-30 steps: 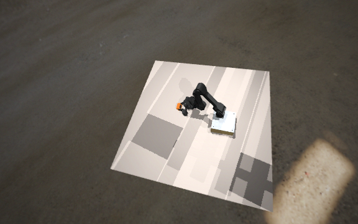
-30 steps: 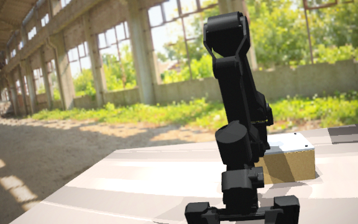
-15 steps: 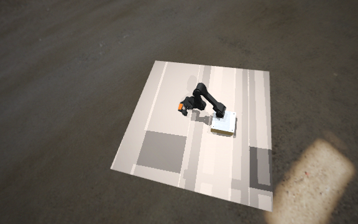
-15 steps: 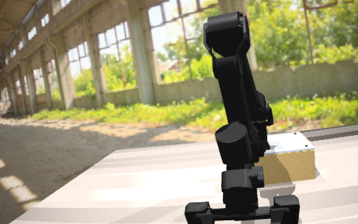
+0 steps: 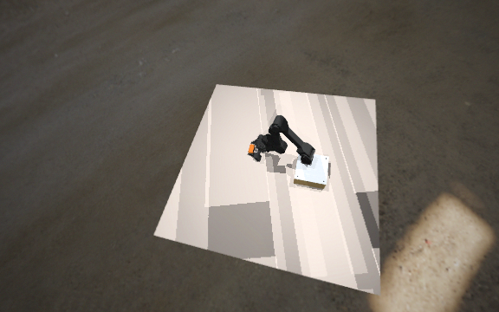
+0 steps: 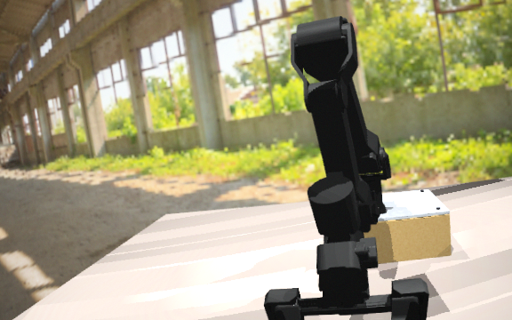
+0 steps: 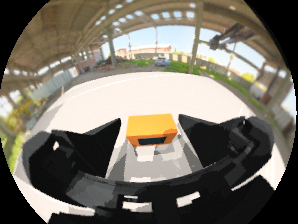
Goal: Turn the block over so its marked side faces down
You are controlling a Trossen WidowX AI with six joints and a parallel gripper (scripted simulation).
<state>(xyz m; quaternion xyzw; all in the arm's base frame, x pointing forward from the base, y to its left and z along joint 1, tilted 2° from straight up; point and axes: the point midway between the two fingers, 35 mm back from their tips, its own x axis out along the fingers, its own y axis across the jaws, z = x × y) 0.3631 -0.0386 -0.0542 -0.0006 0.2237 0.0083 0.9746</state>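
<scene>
The orange block is 2 cm behind my gripper tip and 1 cm below it.
</scene>
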